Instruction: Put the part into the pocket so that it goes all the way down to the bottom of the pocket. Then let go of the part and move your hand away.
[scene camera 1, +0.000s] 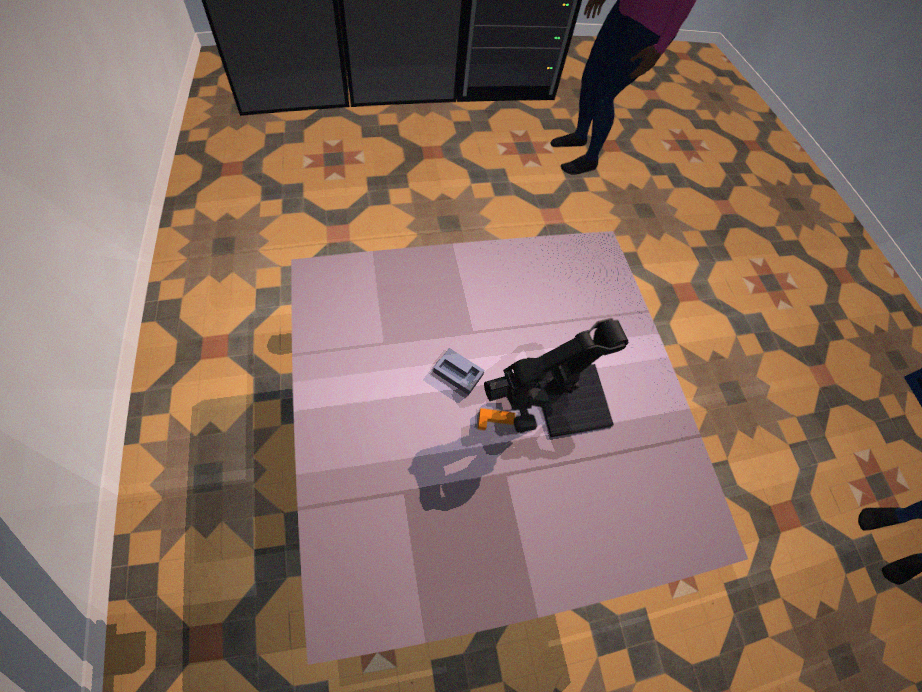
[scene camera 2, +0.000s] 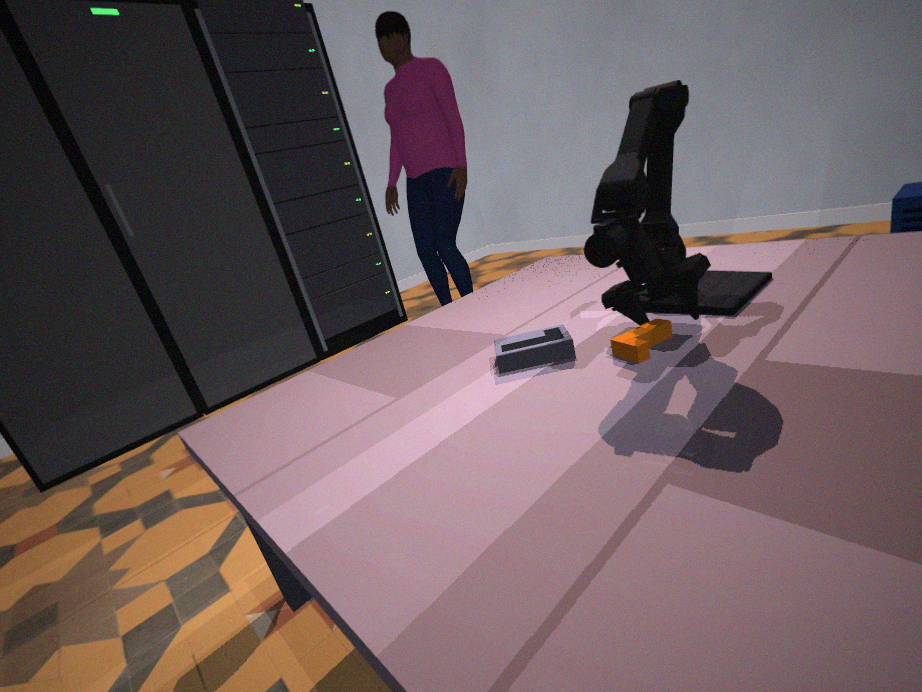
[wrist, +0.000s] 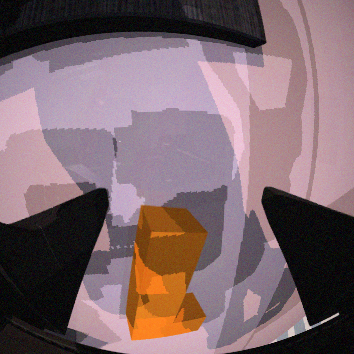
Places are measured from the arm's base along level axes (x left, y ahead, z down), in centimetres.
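Pixels of known places: gripper, fingertip midpoint: (scene camera 2: 672, 324) (wrist: 186, 195); arm's base at its link origin: (scene camera 1: 559, 385) (scene camera 2: 661, 290).
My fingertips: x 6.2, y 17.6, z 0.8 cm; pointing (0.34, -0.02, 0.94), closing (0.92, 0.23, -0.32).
Observation:
For each thing: its middle in the pictures, then the offset to it from my fingertips. Level surfaces: height alone.
- orange L-shaped part at the middle of its body: (wrist: 174, 284) (scene camera 2: 648, 339) (scene camera 1: 496, 421) dx -2.3, dy +6.5, dz +0.0 cm
- grey block at the middle of its body: (scene camera 2: 532, 347) (scene camera 1: 458, 371) dx -22.1, dy +11.6, dz -0.3 cm
- pink table at its surface level: dz +1.5 cm
The orange L-shaped part (scene camera 1: 493, 417) (scene camera 2: 636, 346) (wrist: 165, 255) lies flat on the table. The grey block (scene camera 1: 451, 382) (scene camera 2: 536, 359) stands apart from it, up and to the left in scene camera 1, with its pocket (scene camera 1: 456, 370) (scene camera 2: 531, 341) open upward and empty. My gripper (scene camera 2: 671, 318) (wrist: 186, 195) is open and empty. Its fingertips are low, near the end of the part's long bar, on the side toward the arm's base. In the wrist view the part lies between the fingers, nearer the left one. In scene camera 1 the arm partly hides the fingers.
The arm's black base plate (scene camera 1: 579, 405) (scene camera 2: 733, 290) (wrist: 150, 22) sits on the pink table (scene camera 1: 357, 566) (scene camera 2: 446, 566), behind the gripper. Dark cabinets (scene camera 1: 402, 52) (scene camera 2: 148, 186) and a person in a magenta top (scene camera 1: 662, 11) (scene camera 2: 424, 111) stand beyond the table. Shadows cross the tabletop.

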